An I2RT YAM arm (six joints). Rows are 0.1 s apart.
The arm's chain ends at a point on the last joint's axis. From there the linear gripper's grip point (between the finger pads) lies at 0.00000 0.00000 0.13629 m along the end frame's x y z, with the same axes.
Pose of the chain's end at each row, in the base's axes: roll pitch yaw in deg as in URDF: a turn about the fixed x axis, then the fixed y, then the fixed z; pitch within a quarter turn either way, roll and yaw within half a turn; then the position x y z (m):
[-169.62 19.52 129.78 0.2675 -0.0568 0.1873]
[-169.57 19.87 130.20 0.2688 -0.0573 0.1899]
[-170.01 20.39 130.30 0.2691 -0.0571 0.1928]
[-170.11 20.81 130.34 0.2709 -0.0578 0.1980]
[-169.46 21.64 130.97 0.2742 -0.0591 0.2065]
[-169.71 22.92 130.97 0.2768 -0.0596 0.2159]
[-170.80 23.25 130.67 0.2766 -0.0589 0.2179]
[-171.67 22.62 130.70 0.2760 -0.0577 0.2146]
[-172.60 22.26 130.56 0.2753 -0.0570 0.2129]
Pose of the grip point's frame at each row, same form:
[-169.62 19.52 129.78 0.2773 -0.1069 0.0609]
[-169.57 19.87 130.20 0.2794 -0.1080 0.0638]
[-170.01 20.39 130.30 0.2813 -0.1081 0.0670]
[-170.11 20.81 130.34 0.2839 -0.1093 0.0725]
[-169.46 21.64 130.97 0.2878 -0.1128 0.0820]
[-169.71 22.92 130.97 0.2927 -0.1150 0.0924]
[-170.80 23.25 130.67 0.2947 -0.1134 0.0943]
[-171.67 22.62 130.70 0.2949 -0.1099 0.0901]
[-172.60 22.26 130.56 0.2953 -0.1073 0.0878]

